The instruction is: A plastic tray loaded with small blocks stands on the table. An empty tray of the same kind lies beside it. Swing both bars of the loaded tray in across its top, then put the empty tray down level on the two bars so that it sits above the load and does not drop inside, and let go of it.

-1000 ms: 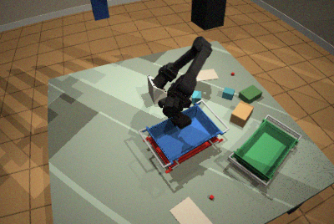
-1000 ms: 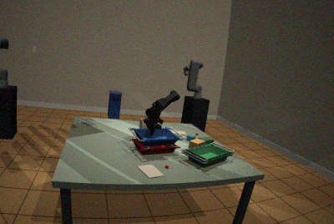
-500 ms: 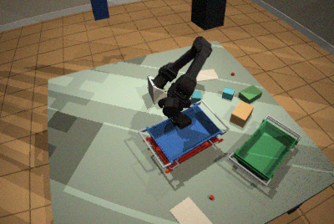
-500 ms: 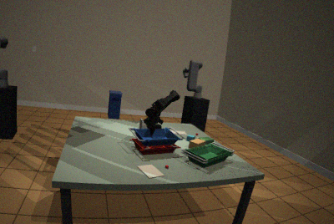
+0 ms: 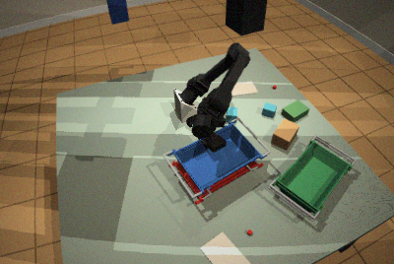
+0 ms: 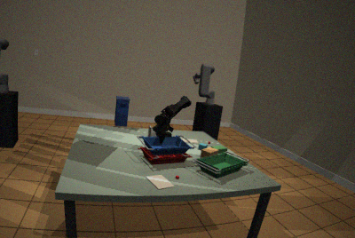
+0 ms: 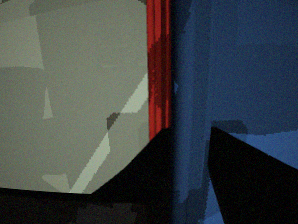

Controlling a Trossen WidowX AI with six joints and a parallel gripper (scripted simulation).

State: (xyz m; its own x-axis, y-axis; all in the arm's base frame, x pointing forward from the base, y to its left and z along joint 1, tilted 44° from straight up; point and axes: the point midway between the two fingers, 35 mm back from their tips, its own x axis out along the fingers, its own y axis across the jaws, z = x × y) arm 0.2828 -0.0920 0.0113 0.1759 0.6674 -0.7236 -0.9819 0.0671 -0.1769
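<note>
The blue tray lies 80 mm ahead of my gripper tip, 10 mm to the left of it and 20 mm above it. From my gripper tip the other things lie so: green block: 20 mm behind, 540 mm to the left, 70 mm below; then orange block: 70 mm ahead, 380 mm to the left, 60 mm below.
</note>
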